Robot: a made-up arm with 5 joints.
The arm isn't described. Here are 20 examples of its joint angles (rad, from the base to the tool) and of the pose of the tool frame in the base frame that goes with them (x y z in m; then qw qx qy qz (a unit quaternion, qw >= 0)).
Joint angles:
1: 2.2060 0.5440 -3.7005 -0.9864 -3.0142
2: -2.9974 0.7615 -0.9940 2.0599 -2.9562
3: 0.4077 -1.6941 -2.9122 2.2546 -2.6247
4: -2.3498 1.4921 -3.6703 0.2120 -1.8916
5: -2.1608 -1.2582 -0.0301 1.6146 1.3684
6: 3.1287 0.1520 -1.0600 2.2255 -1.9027
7: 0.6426 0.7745 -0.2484 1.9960 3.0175
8: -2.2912 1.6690 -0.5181 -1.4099 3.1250
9: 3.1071 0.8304 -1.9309 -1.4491 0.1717
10: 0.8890 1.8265 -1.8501 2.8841 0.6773
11: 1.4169 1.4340 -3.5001 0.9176 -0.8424
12: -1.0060 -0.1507 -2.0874 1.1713 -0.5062
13: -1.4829 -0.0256 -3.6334 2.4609 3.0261
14: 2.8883 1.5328 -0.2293 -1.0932 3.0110
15: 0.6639 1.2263 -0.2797 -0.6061 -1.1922
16: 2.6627 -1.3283 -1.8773 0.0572 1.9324
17: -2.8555 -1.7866 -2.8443 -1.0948 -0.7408
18: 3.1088 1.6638 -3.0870 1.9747 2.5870
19: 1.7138 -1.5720 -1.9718 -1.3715 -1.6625
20: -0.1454 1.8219 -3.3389 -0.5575 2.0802
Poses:
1: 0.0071 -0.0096 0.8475 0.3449 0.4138 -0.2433 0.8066
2: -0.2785 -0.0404 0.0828 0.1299 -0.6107 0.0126 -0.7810
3: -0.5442 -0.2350 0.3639 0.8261 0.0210 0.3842 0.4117
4: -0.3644 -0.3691 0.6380 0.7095 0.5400 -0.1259 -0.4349
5: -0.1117 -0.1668 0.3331 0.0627 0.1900 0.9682 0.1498
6: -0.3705 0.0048 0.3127 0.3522 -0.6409 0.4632 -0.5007
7: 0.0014 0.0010 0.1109 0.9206 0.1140 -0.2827 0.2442
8: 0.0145 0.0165 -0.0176 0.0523 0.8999 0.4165 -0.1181
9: -0.5538 0.0191 0.4217 0.9543 -0.0300 -0.2901 0.0656
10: 0.1492 0.1839 -0.1006 0.6986 0.1393 0.0148 -0.7017
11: 0.0898 0.5788 0.5730 0.1539 -0.3585 -0.7592 -0.5209
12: 0.1714 -0.2705 0.8513 0.3489 0.8343 -0.2130 0.3699
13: -0.0127 0.1444 0.8437 0.3932 0.5217 0.6402 -0.4042
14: 0.0710 -0.0184 0.0389 0.0200 0.9926 -0.0610 0.1030
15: 0.0000 0.0000 -0.0002 0.0442 -0.5907 -0.7889 0.1636
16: 0.3209 -0.1666 0.8340 0.7473 0.0032 0.0012 0.6644
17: 0.5693 0.1675 0.1827 0.2681 -0.4722 0.8374 -0.0620
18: -0.6037 0.0198 0.2080 0.0788 0.9297 0.2482 0.2606
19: 0.0704 -0.4891 0.6078 0.0162 -0.0908 0.7698 -0.6316
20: 0.6019 -0.0881 0.3546 0.7090 -0.2249 0.4562 -0.4886
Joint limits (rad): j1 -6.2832..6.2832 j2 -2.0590..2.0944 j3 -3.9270..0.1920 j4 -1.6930..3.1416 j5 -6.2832..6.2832
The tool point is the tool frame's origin. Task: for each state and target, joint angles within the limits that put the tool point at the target. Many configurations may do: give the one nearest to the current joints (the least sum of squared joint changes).
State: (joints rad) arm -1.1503 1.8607 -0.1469 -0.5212 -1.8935
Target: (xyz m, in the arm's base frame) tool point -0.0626 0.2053 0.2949
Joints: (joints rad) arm -1.2748 2.0869 0.1920 -0.7909 -1.8935
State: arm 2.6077 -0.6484 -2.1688 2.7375 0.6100
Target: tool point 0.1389 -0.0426 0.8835
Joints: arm 2.8440 -0.6796 -2.5433 2.2551 0.6100
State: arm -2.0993 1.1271 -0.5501 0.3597 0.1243
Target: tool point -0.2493 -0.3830 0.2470
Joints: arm -2.1478 0.2655 -0.9266 0.2720 0.1243
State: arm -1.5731 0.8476 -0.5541 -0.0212 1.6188
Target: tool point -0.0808 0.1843 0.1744
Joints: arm -1.1576 1.4254 0.1141 0.1436 1.6188
